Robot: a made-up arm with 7 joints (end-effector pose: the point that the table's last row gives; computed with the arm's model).
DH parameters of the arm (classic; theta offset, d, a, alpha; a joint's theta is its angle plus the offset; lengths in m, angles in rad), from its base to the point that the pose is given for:
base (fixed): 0 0.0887 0 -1.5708
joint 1: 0 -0.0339 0.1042 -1.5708
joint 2: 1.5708 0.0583 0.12 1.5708
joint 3: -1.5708 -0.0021 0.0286 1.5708
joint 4: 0 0.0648 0.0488 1.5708
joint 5: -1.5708 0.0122 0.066 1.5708
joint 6: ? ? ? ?
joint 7: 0 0.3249 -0.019 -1.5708
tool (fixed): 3.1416 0.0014 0 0
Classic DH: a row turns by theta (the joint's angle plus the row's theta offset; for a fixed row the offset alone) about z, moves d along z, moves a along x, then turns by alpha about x.
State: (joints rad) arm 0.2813 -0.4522 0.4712 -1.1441 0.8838 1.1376 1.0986
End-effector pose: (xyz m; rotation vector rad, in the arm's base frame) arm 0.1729 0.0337 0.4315 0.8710 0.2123 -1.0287
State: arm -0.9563 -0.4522 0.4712 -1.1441 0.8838 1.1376 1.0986
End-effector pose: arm -0.2674 0.0337 0.3642 1.3502 -0.8283 -0.3439
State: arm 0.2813 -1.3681 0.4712 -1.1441 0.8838 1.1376 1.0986
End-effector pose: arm 0.1338 -0.0191 0.4427 0.8737 0.6687 -0.1784
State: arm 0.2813 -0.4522 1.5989 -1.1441 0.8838 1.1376 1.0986
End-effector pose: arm 0.3648 -0.4206 0.3007 1.5313 1.0961 -1.4122
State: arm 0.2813 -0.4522 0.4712 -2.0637 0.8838 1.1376 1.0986
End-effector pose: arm -0.0600 -0.0177 0.4011 1.4987 -0.5466 -1.0779
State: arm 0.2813 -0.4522 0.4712 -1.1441 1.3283 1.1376 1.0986
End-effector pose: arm 0.2572 0.1093 0.3526 0.5601 -0.0140 -1.3178
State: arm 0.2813 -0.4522 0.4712 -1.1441 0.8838 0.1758 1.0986
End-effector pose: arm -0.0054 0.2034 0.2421 0.1173 0.4025 -0.4422
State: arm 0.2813 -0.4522 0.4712 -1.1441 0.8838 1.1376 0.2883
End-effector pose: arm 0.1661 0.0287 0.4439 0.3986 -0.4712 -1.3004
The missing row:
joint 6: 1.5708 -0.2928 0.0943 -1.5708
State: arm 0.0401 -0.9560 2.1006 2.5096 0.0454 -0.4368 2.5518
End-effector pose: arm 0.4823 0.1802 0.2775 1.5384 0.6014 -0.8441
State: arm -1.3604 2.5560 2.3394 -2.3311 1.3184 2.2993 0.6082
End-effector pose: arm -0.0794 0.4741 0.4081 0.5541 -1.1168 -0.9579
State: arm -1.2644 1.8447 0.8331 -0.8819 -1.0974 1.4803 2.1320
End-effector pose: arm -0.2229 0.0988 -0.2642 1.1782 -1.3580 1.9575
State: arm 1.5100 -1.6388 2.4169 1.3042 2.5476 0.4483 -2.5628
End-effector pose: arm 0.0266 -0.3662 -0.1001 1.3604 -1.2911 -1.8708
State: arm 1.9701 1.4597 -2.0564 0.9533 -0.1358 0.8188 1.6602
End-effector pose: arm -0.3009 -0.4246 0.2168 1.8284 0.6559 1.3533
